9 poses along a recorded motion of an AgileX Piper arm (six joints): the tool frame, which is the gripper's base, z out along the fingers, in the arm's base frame.
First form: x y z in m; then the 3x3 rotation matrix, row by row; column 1 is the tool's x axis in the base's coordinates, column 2 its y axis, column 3 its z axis. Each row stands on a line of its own.
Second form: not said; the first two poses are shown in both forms.
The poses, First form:
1:
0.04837 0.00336 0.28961
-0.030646 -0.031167 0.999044
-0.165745 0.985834 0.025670
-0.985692 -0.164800 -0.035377
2:
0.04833 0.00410 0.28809
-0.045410 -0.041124 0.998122
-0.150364 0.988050 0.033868
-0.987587 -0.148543 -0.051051
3:
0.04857 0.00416 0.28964
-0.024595 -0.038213 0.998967
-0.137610 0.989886 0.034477
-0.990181 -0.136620 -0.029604
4:
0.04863 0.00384 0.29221
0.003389 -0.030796 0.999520
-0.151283 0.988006 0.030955
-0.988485 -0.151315 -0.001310
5:
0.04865 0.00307 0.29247
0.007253 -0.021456 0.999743
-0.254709 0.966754 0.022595
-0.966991 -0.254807 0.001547
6:
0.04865 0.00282 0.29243
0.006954 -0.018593 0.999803
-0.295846 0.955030 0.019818
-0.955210 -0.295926 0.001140
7:
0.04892 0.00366 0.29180
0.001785 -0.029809 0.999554
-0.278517 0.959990 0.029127
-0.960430 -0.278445 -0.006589
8:
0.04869 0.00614 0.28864
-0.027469 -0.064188 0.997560
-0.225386 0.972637 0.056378
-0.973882 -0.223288 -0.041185
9:
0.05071 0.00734 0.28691
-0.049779 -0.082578 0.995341
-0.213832 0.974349 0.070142
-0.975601 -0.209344 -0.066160
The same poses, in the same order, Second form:
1: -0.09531 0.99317 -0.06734 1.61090 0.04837 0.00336 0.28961
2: -0.09134 0.99432 -0.05470 1.62503 0.04833 0.00410 0.28809
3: -0.08559 0.99509 -0.04972 1.60296 0.04857 0.00416 0.28964
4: -0.09114 0.99401 -0.06024 1.57575 0.04863 0.00384 0.29221
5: -0.13871 0.98344 -0.11664 1.58302 0.04865 0.00307 0.29247
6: -0.15790 0.97767 -0.13865 1.58924 0.04865 0.00282 0.29243
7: -0.15382 0.98024 -0.12439 1.59321 0.04892 0.00366 0.29180
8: -0.13999 0.98686 -0.08069 1.61882 0.04869 0.00614 0.28864
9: -0.14009 0.98795 -0.06579 1.64165 0.05071 0.00734 0.28691
